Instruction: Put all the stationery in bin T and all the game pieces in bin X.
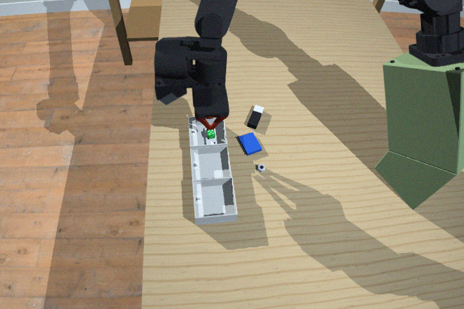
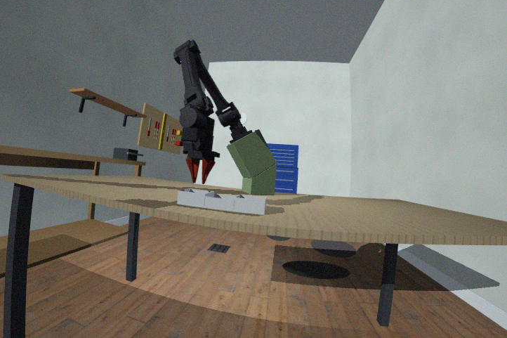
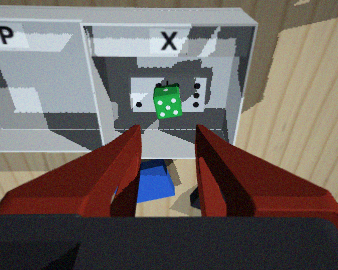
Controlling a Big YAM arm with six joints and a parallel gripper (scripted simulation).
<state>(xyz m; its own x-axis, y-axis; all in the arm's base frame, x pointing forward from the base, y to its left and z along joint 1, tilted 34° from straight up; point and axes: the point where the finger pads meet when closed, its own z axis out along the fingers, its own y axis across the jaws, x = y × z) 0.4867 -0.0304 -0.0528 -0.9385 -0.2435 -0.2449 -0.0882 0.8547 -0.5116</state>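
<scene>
My gripper is now 5 cm above the green die. From my hand the other things lie so: grey bin tray (8 cm to the left, 5 cm below); then flat blue block (10 cm behind, 7 cm below, 2 cm to the left); then white domino (6 cm below).
</scene>
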